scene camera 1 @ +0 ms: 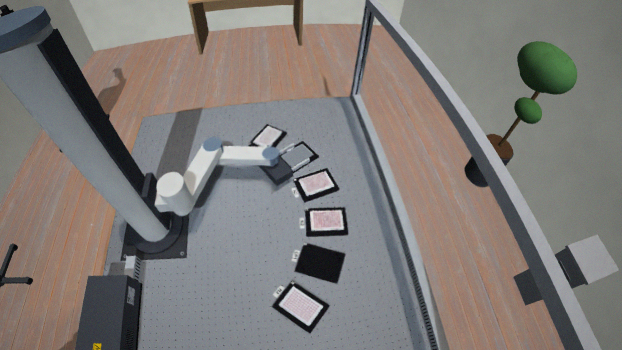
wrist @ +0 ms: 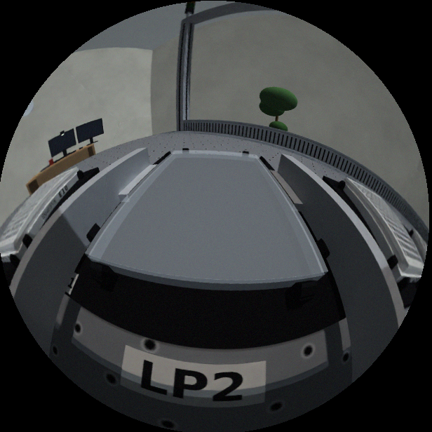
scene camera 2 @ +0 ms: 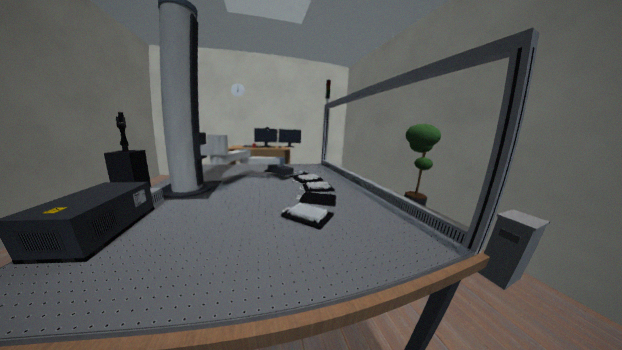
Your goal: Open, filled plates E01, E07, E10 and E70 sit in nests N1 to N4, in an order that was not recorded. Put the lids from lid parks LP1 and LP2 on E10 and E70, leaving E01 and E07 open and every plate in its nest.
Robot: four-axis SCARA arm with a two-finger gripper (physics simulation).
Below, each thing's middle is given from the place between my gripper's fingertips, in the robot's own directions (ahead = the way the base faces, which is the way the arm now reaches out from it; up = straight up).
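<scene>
Lid park LP1 (scene camera 1: 318, 262): 530 mm to the right of my hand, 20 mm below. Lid park LP2 (wrist: 216, 319): 10 mm to the right of my hand, 20 mm behind, 20 mm below.
</scene>
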